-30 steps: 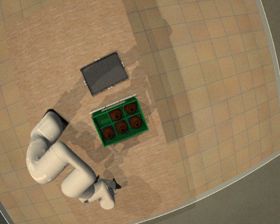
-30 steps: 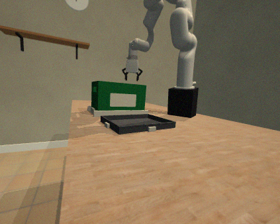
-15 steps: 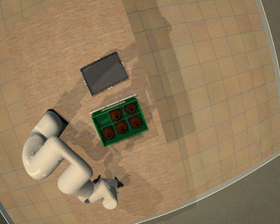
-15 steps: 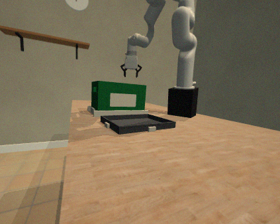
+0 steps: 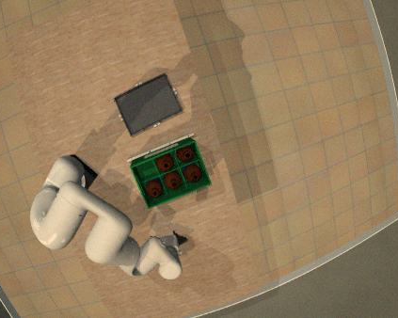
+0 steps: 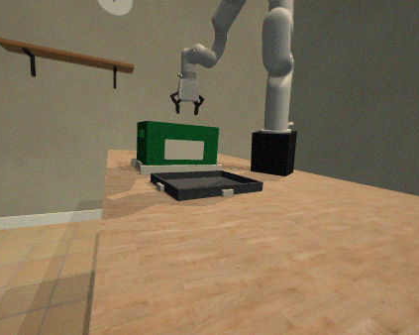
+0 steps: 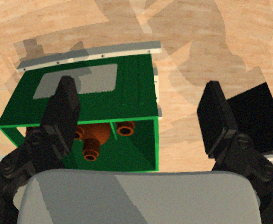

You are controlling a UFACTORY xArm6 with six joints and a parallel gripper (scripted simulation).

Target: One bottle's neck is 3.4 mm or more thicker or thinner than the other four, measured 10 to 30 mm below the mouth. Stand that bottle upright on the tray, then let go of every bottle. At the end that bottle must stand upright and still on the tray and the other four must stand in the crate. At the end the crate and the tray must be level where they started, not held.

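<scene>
Right now the green crate is 14 cm ahead of my hand, 19 cm to the left of it and 17 cm below it. Round my hand: brown bottle (14 cm ahead, 23 cm to the left, 16 cm below); then tray (18 cm ahead, 48 cm to the left, 24 cm below).
</scene>
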